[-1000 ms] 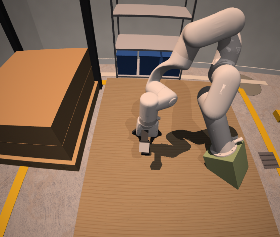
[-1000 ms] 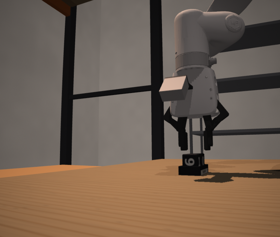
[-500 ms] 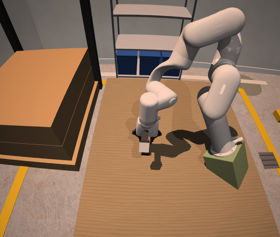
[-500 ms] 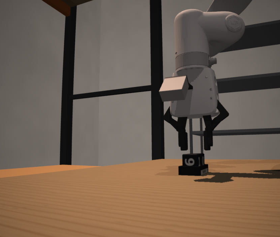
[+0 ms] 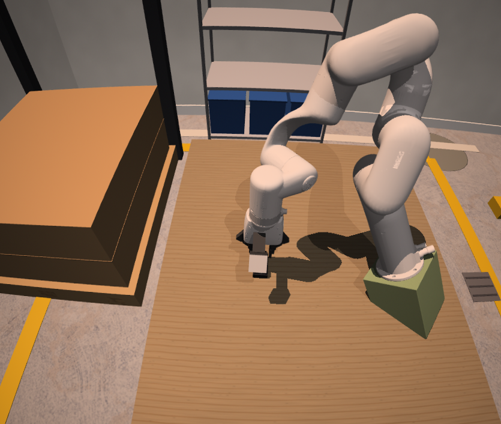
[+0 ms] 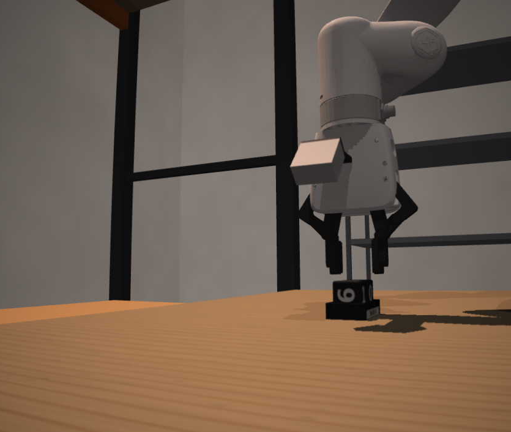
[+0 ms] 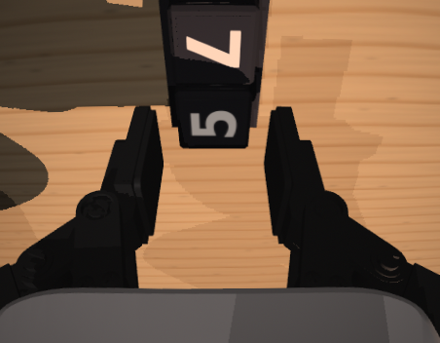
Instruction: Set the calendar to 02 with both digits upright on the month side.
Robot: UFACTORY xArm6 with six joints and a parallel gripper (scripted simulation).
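My hand is 20 mm to the right of the black calendar tray and 60 mm above it. Round my hand: cube (30 mm to the left, 40 mm below).
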